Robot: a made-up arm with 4 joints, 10 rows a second.
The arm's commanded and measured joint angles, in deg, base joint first. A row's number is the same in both.
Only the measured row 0 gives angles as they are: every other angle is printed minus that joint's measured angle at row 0.
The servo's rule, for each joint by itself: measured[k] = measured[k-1] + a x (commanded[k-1-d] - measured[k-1]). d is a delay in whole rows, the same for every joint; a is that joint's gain. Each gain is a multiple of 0.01, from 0.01 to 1. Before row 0 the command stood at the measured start. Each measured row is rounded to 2 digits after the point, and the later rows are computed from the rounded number. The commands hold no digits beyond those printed.
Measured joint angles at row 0:
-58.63 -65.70 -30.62 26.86
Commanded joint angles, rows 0 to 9:
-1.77 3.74 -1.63 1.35
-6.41 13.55 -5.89 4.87
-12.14 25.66 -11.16 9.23
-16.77 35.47 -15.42 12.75
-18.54 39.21 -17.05 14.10
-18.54 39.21 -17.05 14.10
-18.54 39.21 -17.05 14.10
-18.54 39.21 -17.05 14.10
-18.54 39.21 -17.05 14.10
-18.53 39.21 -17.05 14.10
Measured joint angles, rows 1 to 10:
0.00 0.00 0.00 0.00
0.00 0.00 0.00 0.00
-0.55 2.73 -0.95 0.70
-2.37 10.63 -3.82 2.87
-5.40 21.60 -8.08 6.18
-8.92 31.73 -12.34 9.60
-11.90 37.19 -15.07 11.94
-13.96 38.66 -16.22 13.06
-15.38 39.06 -16.70 13.60
-16.36 39.17 -16.90 13.86
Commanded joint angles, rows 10 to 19:
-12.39 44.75 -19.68 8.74
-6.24 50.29 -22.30 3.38
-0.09 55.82 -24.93 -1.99
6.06 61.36 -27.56 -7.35
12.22 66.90 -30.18 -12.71
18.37 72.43 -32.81 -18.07
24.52 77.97 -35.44 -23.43
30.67 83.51 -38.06 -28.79
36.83 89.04 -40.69 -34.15
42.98 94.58 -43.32 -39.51
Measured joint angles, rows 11 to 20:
-17.04 39.20 -16.99 13.98
-17.50 39.21 -17.02 14.04
-15.92 43.25 -18.56 11.28
-12.92 48.39 -20.73 7.17
-8.94 53.81 -23.17 2.41
-4.29 59.32 -25.72 -2.67
0.83 64.85 -28.31 -7.89
6.27 70.38 -30.92 -13.18
11.93 75.92 -33.54 -18.51
17.74 81.46 -36.16 -23.86

